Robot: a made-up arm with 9 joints. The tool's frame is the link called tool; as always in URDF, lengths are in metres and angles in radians. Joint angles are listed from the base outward.
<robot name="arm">
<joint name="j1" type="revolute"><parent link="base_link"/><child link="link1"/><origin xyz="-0.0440 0.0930 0.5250" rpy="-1.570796 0.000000 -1.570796"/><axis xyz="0 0 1"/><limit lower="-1.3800" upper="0.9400"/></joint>
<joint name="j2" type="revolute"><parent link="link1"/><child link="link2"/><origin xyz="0.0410 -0.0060 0.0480" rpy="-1.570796 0.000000 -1.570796"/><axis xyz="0 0 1"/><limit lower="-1.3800" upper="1.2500"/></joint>
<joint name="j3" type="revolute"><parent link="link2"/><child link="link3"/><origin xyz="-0.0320 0.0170 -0.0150" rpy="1.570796 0.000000 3.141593"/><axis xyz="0 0 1"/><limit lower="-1.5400" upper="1.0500"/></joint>
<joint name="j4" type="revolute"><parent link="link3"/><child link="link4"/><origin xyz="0.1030 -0.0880 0.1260" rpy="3.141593 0.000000 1.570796"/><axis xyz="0 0 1"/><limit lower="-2.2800" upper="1.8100"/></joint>
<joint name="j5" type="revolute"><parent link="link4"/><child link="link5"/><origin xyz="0.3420 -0.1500 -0.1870" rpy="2.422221 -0.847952 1.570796"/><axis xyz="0 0 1"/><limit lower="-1.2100" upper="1.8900"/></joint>
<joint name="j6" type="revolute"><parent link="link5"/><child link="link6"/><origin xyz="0.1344 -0.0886 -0.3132" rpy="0.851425 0.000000 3.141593"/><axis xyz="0 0 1"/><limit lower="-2.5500" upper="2.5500"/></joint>
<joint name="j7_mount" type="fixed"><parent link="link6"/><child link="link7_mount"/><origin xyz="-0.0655 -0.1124 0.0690" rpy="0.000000 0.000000 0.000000"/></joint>
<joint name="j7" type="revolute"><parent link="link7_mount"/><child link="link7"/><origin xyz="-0.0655 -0.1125 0.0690" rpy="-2.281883 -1.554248 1.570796"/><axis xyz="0 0 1"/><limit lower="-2.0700" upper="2.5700"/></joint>
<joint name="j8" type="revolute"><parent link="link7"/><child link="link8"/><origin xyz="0.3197 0.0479 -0.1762" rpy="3.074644 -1.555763 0.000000"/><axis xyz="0 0 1"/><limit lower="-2.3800" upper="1.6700"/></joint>
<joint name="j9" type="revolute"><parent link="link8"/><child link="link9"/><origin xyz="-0.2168 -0.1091 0.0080" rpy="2.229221 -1.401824 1.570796"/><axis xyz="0 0 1"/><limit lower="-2.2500" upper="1.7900"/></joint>
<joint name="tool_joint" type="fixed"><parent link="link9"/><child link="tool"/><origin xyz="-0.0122 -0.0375 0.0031" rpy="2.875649 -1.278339 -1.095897"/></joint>
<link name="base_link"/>
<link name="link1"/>
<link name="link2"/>
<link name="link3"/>
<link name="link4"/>
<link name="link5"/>
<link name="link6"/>
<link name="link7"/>
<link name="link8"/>
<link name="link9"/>
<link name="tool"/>
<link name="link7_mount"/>
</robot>
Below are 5 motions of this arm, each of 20 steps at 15 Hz.
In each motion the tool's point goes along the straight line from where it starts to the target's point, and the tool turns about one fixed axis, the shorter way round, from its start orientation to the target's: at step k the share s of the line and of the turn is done. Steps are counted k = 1, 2, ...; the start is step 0. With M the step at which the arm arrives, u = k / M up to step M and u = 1 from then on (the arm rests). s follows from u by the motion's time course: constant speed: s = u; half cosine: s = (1 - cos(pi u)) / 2; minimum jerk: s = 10 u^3 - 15 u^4 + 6 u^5.
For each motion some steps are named. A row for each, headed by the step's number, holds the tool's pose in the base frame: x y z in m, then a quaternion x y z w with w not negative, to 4 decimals.
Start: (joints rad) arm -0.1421 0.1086 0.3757 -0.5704 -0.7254 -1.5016 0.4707 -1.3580 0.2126
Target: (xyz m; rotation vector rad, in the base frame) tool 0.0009 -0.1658 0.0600 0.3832 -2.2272 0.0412
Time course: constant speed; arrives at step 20
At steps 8, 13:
8: 0.1046 -0.2213 0.2902 0.1007 -0.8201 0.4017 0.3950
13: 0.0614 -0.1982 0.1943 0.1251 -0.8665 0.2455 0.4162

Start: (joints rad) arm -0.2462 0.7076 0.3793 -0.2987 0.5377 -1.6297 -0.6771 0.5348 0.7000
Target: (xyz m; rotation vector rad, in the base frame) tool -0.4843 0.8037 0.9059 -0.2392 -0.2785 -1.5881
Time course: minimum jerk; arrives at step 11
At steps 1, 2, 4, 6, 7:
1: -0.2074 -0.2162 1.1708 0.1606 0.1566 -0.2850 0.9319
2: -0.2181 -0.1768 1.1605 0.1508 0.1462 -0.3047 0.9290
4: -0.2771 0.0406 1.1041 0.0951 0.0874 -0.4101 0.9028
6: -0.3686 0.3774 1.0166 0.0060 -0.0065 -0.5579 0.8299
7: -0.4128 0.5402 0.9743 -0.0375 -0.0520 -0.6208 0.7813

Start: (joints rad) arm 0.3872 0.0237 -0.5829 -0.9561 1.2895 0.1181 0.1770 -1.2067 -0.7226
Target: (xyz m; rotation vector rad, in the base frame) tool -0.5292 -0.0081 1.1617 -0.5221 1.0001 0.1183
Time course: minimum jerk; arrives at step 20
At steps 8, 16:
8: -0.5024 0.0052 1.2550 -0.1790 0.3938 -0.1720 0.8850
16: -0.5269 -0.0070 1.1696 -0.2420 0.4680 0.0366 0.8491

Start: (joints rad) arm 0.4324 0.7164 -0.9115 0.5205 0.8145 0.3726 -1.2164 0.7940 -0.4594
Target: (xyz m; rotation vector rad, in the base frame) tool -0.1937 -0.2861 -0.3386 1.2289 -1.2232 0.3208
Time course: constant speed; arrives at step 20
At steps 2, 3, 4, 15, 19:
2: -0.0436 -0.4556 -0.2349 0.1204 -0.7634 -0.1023 0.6263
3: -0.0520 -0.4462 -0.2407 0.1457 -0.7561 -0.0889 0.6318
4: -0.0603 -0.4368 -0.2464 0.1709 -0.7481 -0.0755 0.6367
15: -0.1520 -0.3332 -0.3098 0.4328 -0.6178 0.0741 0.6523
19: -0.1854 -0.2955 -0.3328 0.5178 -0.5529 0.1274 0.6403

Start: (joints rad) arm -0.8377 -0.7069 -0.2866 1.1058 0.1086 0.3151 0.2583 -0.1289 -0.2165
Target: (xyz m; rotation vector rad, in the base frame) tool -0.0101 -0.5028 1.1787 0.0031 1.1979 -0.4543
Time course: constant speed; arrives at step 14
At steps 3, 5, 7, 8, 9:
3: -0.3941 -0.4505 0.9661 0.2093 0.3473 -0.3216 0.8556
5: -0.3243 -0.4600 1.0048 0.1725 0.3891 -0.3039 0.8524
7: -0.2545 -0.4695 1.0434 0.1351 0.4296 -0.2851 0.8461
8: -0.2195 -0.4743 1.0627 0.1162 0.4493 -0.2753 0.8419
9: -0.1846 -0.4790 1.0821 0.0973 0.4686 -0.2653 0.8370

